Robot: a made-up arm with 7 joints. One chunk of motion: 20 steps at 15 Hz.
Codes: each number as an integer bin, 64 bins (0 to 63) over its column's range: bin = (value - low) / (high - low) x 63, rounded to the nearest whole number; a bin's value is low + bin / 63 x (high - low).
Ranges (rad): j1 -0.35..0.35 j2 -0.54..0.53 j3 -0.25..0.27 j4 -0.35..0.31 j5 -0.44..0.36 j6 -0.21..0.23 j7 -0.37..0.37
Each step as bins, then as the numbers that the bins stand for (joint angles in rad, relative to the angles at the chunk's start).
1 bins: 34 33 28 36 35 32 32
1 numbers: 0.0278 0.0205 -0.0189 0.0271 0.0044 0.0135 0.0059
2 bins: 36 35 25 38 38 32 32
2 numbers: 0.0500 0.0544 -0.0437 0.0481 0.0425 0.0135 0.0059
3 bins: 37 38 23 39 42 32 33
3 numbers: 0.0611 0.1054 -0.0602 0.0586 0.0933 0.0135 0.0176
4 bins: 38 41 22 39 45 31 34
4 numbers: 0.0722 0.1563 -0.0684 0.0586 0.1314 0.0065 0.0294
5 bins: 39 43 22 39 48 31 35
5 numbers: 0.0833 0.1903 -0.0684 0.0586 0.1695 0.0065 0.0411
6 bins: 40 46 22 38 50 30 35
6 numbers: 0.0944 0.2413 -0.0684 0.0481 0.1949 -0.0005 0.0411
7 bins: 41 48 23 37 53 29 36
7 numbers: 0.1056 0.2752 -0.0602 0.0376 0.2330 -0.0075 0.0529
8 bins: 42 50 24 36 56 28 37
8 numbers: 0.1167 0.3092 -0.0519 0.0271 0.2711 -0.0144 0.0646
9 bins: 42 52 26 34 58 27 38
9 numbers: 0.1167 0.3432 -0.0354 0.0062 0.2965 -0.0214 0.0763
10 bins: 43 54 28 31 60 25 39
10 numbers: 0.1278 0.3771 -0.0189 -0.0252 0.3219 -0.0354 0.0881
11 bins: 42 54 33 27 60 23 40
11 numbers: 0.1167 0.3771 0.0224 -0.0671 0.3219 -0.0494 0.0998
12 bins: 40 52 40 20 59 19 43
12 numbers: 0.0944 0.3432 0.0802 -0.1405 0.3092 -0.0773 0.1351
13 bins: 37 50 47 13 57 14 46
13 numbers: 0.0611 0.3092 0.1379 -0.2138 0.2838 -0.1122 0.1703
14 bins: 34 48 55 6 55 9 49
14 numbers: 0.0278 0.2752 0.2040 -0.2871 0.2584 -0.1471 0.2056
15 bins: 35 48 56 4 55 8 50
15 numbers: 0.0389 0.2752 0.2122 -0.3081 0.2584 -0.1541 0.2173
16 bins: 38 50 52 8 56 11 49
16 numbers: 0.0722 0.3092 0.1792 -0.2662 0.2711 -0.1332 0.2056
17 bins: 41 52 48 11 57 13 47
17 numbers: 0.1056 0.3432 0.1462 -0.2348 0.2838 -0.1192 0.1821
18 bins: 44 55 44 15 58 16 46
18 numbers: 0.1389 0.3941 0.1132 -0.1929 0.2965 -0.0983 0.1703
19 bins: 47 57 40 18 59 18 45
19 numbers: 0.1722 0.4281 0.0802 -0.1614 0.3092 -0.0843 0.1586
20 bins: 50 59 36 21 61 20 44
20 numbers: 0.2056 0.4621 0.0471 -0.1300 0.3346 -0.0703 0.1468
